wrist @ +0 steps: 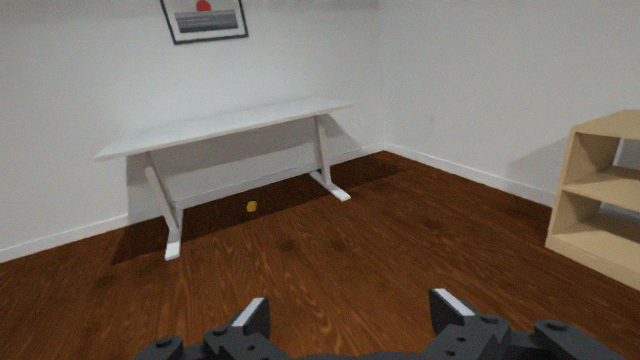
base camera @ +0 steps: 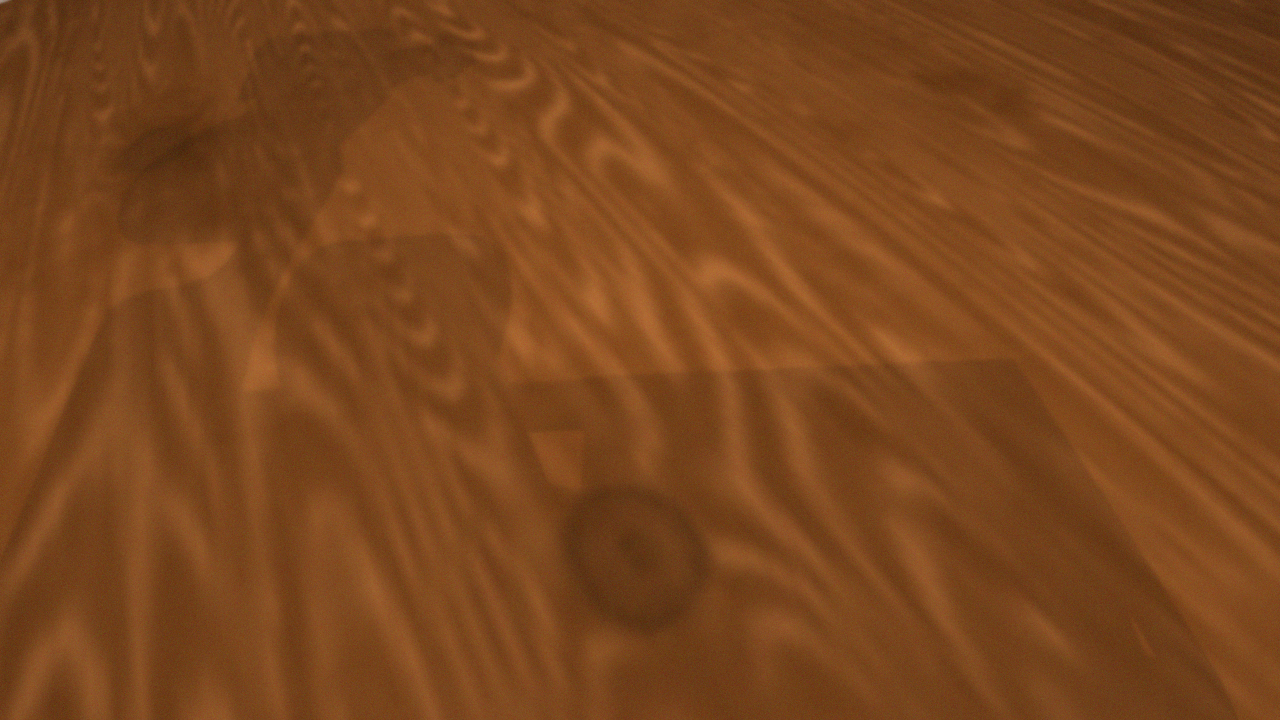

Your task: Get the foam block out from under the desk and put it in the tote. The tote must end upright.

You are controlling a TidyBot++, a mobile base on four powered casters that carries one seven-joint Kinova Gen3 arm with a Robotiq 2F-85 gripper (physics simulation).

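Frame: origin at the arm's base, x ahead, y left, z up, level; millimetres.
Seen in the pictures: gripper, fingertip midpoint: (wrist: 348,311).
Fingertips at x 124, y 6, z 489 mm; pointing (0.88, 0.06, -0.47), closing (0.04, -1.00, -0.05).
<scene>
A point is followed by its place in that frame.
A white desk (wrist: 225,122) {x 1842, y 799, z 324 mm} stands against the back wall, left of centre in the wrist view. A small yellow-orange block (wrist: 251,206) {x 1892, y 798, z -355 mm}, which looks like the foam block, lies on the floor in the shadow under the desk, between its two white legs and nearer the left one. My gripper (wrist: 348,311) {x 124, y 6, z 489 mm} is open with nothing between its fingers, and it is far from the desk and the block. The tote does not show in either view.
A light wood shelf unit (wrist: 561,190) {x 1225, y -934, z -75 mm} stands at the right in the wrist view. A framed picture (wrist: 210,39) {x 2313, y 944, z 871 mm} hangs above the desk. The room's corner is right of the desk. In the base camera view, shadows fall on the wooden floor (base camera: 805,268) {x 501, y -87, z -397 mm}.
</scene>
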